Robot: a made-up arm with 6 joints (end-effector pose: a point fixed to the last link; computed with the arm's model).
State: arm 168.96 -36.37 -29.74 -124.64 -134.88 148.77
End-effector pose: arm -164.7 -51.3 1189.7 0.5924 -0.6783 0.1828 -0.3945
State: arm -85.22 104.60 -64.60 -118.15 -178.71 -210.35
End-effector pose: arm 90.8 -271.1 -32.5 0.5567 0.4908 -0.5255 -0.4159
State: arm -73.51 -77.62 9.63 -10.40 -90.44 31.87
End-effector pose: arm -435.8 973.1 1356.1 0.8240 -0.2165 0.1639 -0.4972
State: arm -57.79 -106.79 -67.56 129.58 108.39 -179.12
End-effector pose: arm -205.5 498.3 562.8 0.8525 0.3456 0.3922 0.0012
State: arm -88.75 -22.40 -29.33 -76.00 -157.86 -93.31
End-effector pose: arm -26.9 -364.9 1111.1 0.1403 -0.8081 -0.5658 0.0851
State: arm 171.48 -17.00 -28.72 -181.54 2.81 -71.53
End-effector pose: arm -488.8 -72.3 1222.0 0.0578 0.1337 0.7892 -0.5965
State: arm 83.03 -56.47 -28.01 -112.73 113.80 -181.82
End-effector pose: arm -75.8 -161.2 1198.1 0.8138 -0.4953 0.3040 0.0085
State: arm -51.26 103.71 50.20 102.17 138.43 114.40
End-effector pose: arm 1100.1 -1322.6 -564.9 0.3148 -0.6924 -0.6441 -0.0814
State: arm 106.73 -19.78 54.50 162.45 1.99 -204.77
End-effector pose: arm -71.9 -237.9 2174.1 0.2756 0.6127 -0.0963 0.7344
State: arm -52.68 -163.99 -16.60 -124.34 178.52 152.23
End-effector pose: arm -510.0 803.0 -272.7 0.5609 0.6592 -0.1059 -0.4895
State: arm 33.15 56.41 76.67 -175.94 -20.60 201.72
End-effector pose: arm 1373.8 1068.8 1198.8 0.8938 -0.1047 -0.3886 0.1976
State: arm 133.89 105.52 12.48 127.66 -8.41 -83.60
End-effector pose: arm -879.5 787.4 -850.3 0.0497 -0.7256 -0.0266 0.6858
